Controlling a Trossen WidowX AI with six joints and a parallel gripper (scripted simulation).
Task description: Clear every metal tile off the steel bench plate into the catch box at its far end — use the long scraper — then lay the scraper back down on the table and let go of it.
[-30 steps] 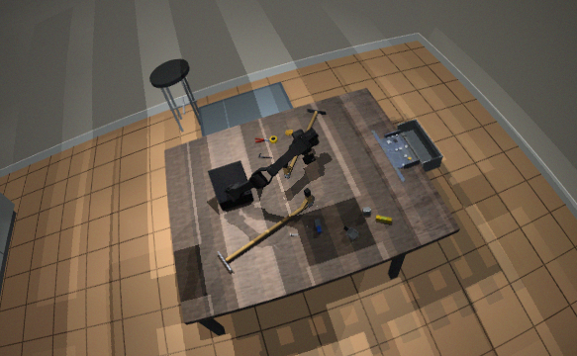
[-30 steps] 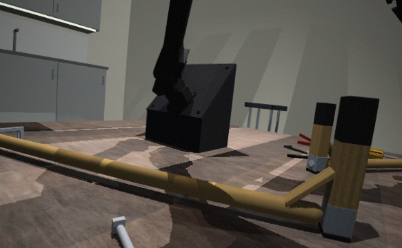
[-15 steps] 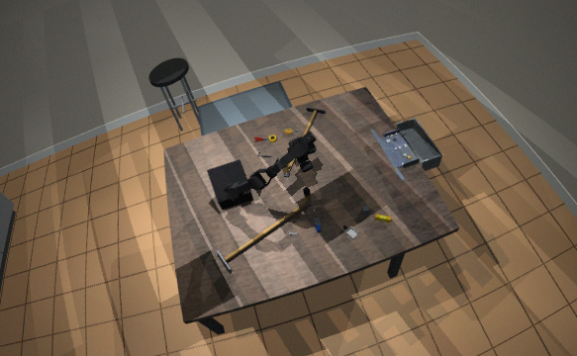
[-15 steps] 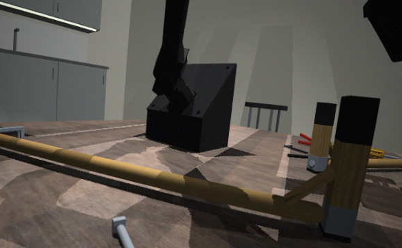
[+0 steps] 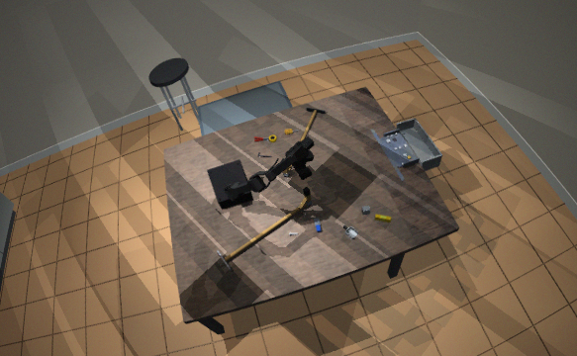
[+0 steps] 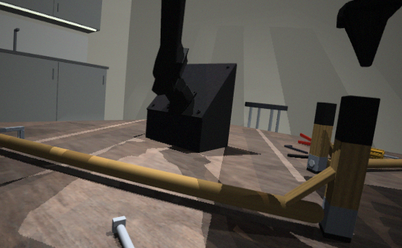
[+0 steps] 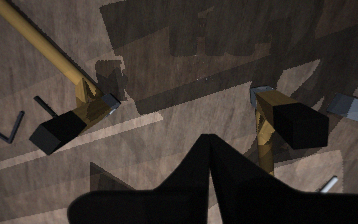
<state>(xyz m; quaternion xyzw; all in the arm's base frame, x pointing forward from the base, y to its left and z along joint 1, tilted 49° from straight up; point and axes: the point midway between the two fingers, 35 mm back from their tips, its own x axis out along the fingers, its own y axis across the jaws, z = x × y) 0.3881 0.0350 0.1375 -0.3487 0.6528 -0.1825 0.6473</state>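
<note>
The yellow screwdriver is 5 cm ahead of my gripper tip, 49 cm to the left of it and 17 cm below it. From my gripper tip the other things lie so: yellow block (36 cm ahead, 34 cm to the right, 17 cm below); then grey cube (29 cm ahead, 26 cm to the right, 17 cm below); then blue piece (1 cm ahead, 24 cm to the right, 18 cm below).
</note>
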